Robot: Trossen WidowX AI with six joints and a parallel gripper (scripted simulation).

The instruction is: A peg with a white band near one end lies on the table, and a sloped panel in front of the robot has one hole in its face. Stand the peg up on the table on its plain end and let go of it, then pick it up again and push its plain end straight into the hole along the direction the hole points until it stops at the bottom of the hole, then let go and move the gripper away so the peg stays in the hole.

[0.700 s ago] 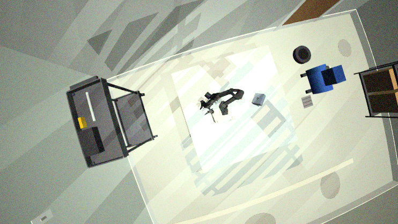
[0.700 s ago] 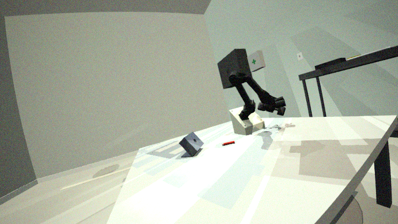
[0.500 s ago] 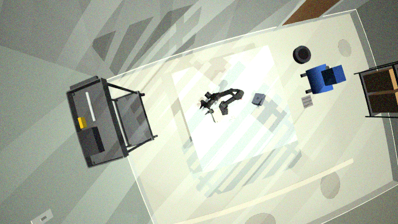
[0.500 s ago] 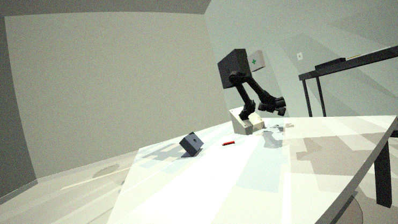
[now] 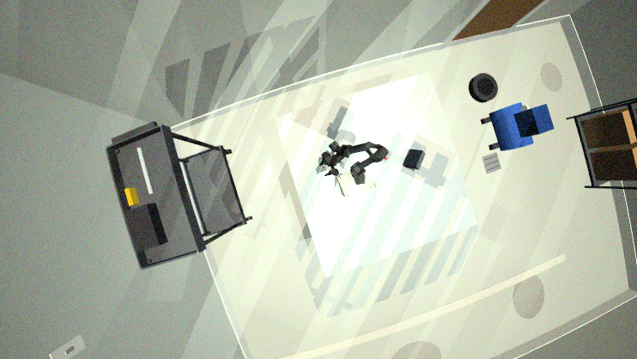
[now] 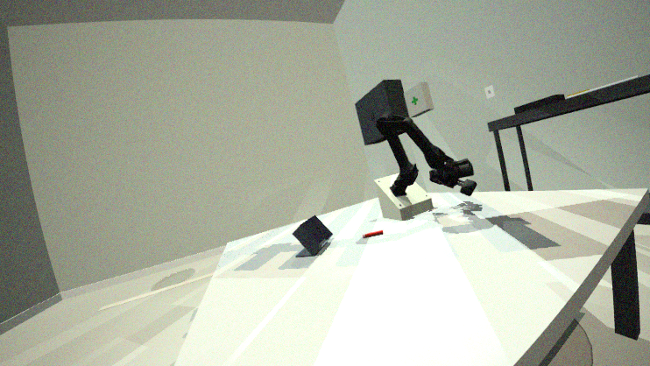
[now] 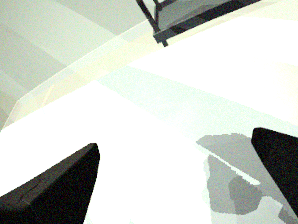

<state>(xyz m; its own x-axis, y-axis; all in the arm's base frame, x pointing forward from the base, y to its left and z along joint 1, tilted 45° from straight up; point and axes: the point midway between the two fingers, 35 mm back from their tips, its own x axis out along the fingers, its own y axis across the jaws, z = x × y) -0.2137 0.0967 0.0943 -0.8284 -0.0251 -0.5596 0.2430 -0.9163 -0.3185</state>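
Right now my gripper tip is 49 cm short of the red peg and 7 cm above it. The rest, counted from my gripper tip: sloped panel 69 cm ahead, 5 cm to the right, 2 cm below.
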